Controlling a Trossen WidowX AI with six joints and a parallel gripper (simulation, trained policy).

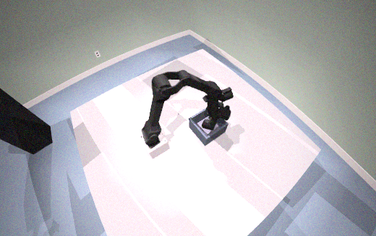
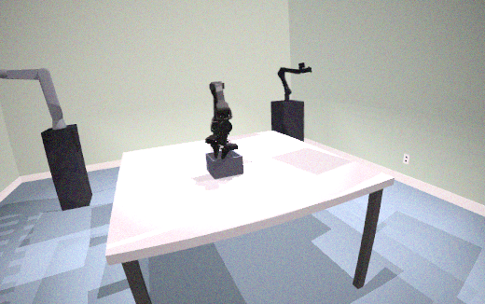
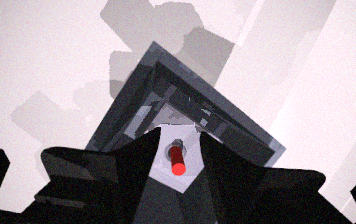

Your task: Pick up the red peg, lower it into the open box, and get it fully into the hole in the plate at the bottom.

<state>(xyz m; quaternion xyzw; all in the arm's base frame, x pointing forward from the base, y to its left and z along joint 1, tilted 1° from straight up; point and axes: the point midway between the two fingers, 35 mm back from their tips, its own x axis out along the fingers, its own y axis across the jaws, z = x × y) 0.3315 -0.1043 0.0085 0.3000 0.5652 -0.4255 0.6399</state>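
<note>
Now: gripper tip 2 cm past the red peg, 3 cm to the right of it and 3 cm above it. From my gripper tip the other things lie so: grey box: 2 cm behind, 3 cm to the left, 5 cm below.
</note>
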